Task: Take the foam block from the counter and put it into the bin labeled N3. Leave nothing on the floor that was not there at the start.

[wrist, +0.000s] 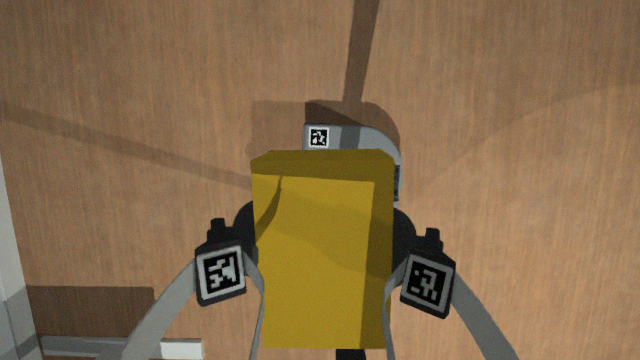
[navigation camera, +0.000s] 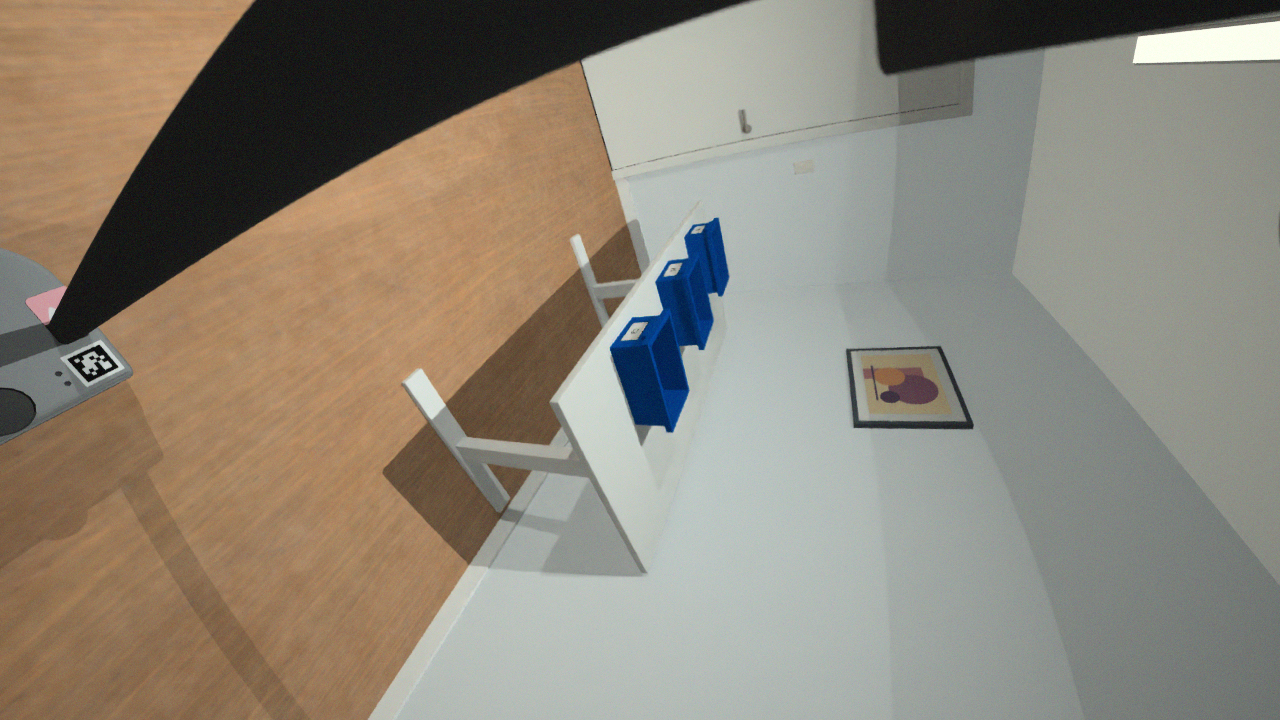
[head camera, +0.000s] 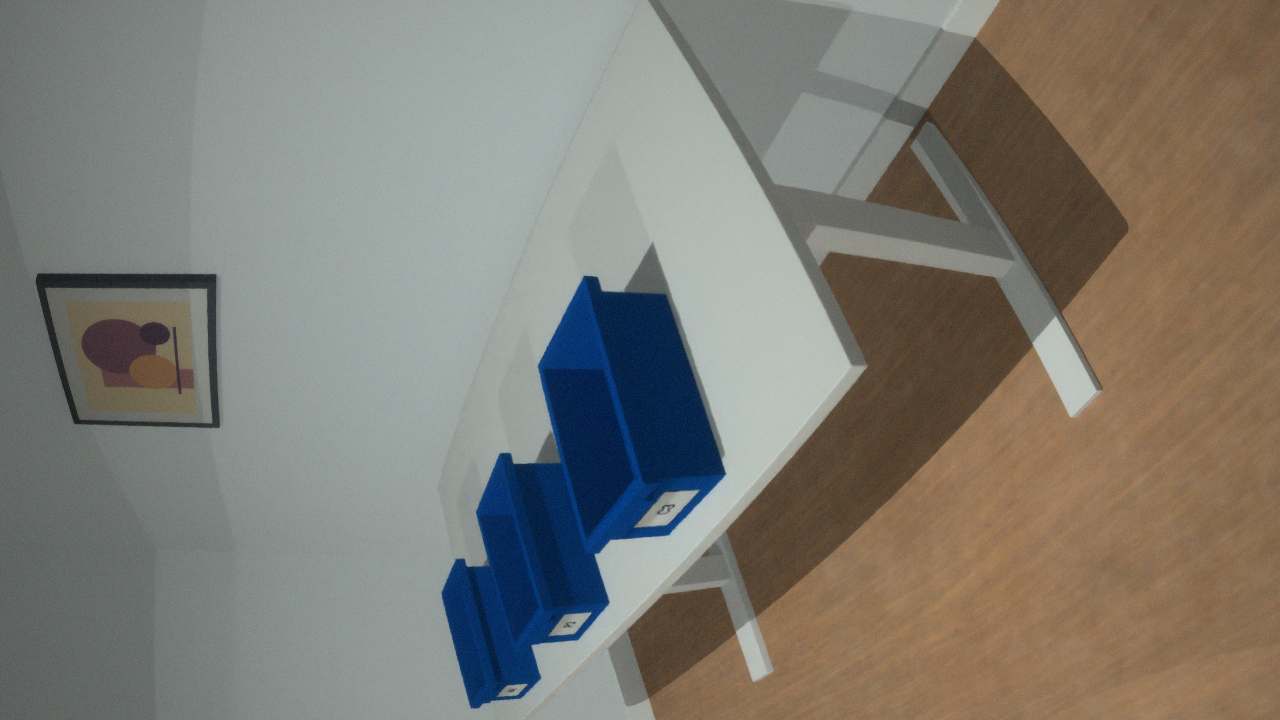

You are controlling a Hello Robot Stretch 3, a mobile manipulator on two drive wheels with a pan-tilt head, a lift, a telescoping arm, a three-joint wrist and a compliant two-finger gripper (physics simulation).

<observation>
gripper: wrist 324, 230; not seen in the navigation camera view (out of frame); not seen in the head camera view (out of frame)
yellow foam block: wrist 323, 219; not seen in the navigation camera view (out of frame); not seen in the head camera view (out of frame)
same spot on framed picture: (head camera: 131, 349) = (navigation camera: 904, 388)
</observation>
